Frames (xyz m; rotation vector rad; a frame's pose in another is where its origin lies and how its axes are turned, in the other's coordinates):
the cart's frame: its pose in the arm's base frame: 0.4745 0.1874 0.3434 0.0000 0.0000 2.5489
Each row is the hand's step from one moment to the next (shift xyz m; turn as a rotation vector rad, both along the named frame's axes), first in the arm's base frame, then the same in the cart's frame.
Working: the arm's base frame: its pose in the cart's frame: 0.2889 0.4205 -0.3434 0.0000 0.0000 -2.5489

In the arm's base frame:
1: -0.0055 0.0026 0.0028 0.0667 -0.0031 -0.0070
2: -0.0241 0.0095 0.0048 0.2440 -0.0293 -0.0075
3: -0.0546 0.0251 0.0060 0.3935 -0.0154 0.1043
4: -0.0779 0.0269 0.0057 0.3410 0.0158 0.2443
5: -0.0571 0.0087 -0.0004 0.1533 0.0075 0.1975
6: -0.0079 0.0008 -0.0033 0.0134 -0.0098 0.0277
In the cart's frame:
1: 0.0060 0.0009 0.0028 -0.0571 -0.0347 -0.0070
2: 0.0253 0.0056 0.0048 -0.2188 -0.1120 -0.0075
3: 0.0593 0.0097 0.0060 -0.3350 -0.2070 0.1043
4: 0.0796 0.0212 0.0057 -0.2740 -0.2036 0.2443
5: 0.0522 0.0247 -0.0004 -0.1230 -0.0919 0.1975
6: 0.0070 0.0037 -0.0033 -0.0166 0.0006 0.0277

